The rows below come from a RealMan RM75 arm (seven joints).
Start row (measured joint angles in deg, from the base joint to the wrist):
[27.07, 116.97, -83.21, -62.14, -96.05, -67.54, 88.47]
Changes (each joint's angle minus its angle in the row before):
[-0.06, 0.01, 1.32, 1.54, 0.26, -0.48, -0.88]
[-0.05, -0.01, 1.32, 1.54, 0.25, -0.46, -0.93]
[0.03, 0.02, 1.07, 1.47, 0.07, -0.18, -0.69]
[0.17, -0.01, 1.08, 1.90, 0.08, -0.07, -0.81]
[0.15, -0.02, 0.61, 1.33, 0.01, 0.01, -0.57]
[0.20, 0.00, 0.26, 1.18, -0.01, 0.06, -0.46]
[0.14, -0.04, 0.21, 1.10, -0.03, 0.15, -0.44]
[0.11, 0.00, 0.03, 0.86, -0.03, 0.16, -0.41]
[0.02, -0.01, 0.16, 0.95, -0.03, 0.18, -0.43]
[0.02, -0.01, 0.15, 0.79, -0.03, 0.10, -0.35]
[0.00, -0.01, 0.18, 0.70, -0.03, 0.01, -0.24]
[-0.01, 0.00, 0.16, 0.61, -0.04, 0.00, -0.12]
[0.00, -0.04, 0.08, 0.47, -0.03, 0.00, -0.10]
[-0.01, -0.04, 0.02, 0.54, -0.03, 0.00, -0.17]
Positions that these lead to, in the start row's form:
[27.01, 116.98, -81.89, -60.60, -95.79, -68.02, 87.59]
[26.96, 116.97, -80.57, -59.06, -95.54, -68.48, 86.66]
[26.99, 116.99, -79.50, -57.59, -95.47, -68.66, 85.97]
[27.16, 116.98, -78.42, -55.69, -95.39, -68.73, 85.16]
[27.31, 116.96, -77.81, -54.36, -95.38, -68.72, 84.59]
[27.51, 116.96, -77.55, -53.18, -95.39, -68.66, 84.13]
[27.65, 116.92, -77.34, -52.08, -95.42, -68.51, 83.69]
[27.76, 116.92, -77.31, -51.22, -95.45, -68.35, 83.28]
[27.78, 116.91, -77.15, -50.27, -95.48, -68.17, 82.85]
[27.80, 116.90, -77.00, -49.48, -95.51, -68.07, 82.50]
[27.80, 116.89, -76.82, -48.78, -95.54, -68.06, 82.26]
[27.79, 116.89, -76.66, -48.17, -95.58, -68.06, 82.14]
[27.79, 116.85, -76.58, -47.70, -95.61, -68.06, 82.04]
[27.78, 116.81, -76.56, -47.16, -95.64, -68.06, 81.87]

